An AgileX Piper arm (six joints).
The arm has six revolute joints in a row. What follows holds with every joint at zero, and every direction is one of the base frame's.
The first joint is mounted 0.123 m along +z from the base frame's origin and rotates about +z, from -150 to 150 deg.
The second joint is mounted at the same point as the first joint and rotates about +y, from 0 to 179.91 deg.
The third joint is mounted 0.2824 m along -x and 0.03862 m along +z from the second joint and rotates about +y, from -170 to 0 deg.
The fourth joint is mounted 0.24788 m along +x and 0.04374 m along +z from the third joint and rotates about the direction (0.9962, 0, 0.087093), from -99.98 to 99.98 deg.
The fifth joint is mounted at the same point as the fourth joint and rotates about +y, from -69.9 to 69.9 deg.
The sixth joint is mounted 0.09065 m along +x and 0.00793 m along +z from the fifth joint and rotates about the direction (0.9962, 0, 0.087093), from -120 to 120 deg.
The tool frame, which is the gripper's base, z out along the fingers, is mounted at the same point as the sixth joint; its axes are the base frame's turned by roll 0, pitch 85.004 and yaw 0 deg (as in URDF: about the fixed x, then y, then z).
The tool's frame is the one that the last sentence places.
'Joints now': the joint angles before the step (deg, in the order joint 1, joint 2, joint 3, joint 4, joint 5, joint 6). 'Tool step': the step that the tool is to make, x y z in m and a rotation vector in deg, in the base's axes. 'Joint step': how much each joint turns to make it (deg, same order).
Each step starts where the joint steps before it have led.
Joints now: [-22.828 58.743 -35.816 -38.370 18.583 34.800]
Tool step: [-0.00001 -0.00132 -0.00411 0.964 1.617 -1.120]
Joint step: [0.001 0.694 0.001 0.456 1.527 0.152]
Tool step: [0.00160 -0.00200 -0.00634 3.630 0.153 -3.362]
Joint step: [-0.002 1.369 -0.002 0.178 1.423 4.317]
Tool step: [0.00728 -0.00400 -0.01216 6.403 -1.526 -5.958]
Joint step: [0.001 3.356 0.001 -1.538 0.178 10.512]
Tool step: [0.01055 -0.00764 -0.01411 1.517 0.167 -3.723]
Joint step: [0.000 4.608 0.000 -9.233 -0.863 12.923]
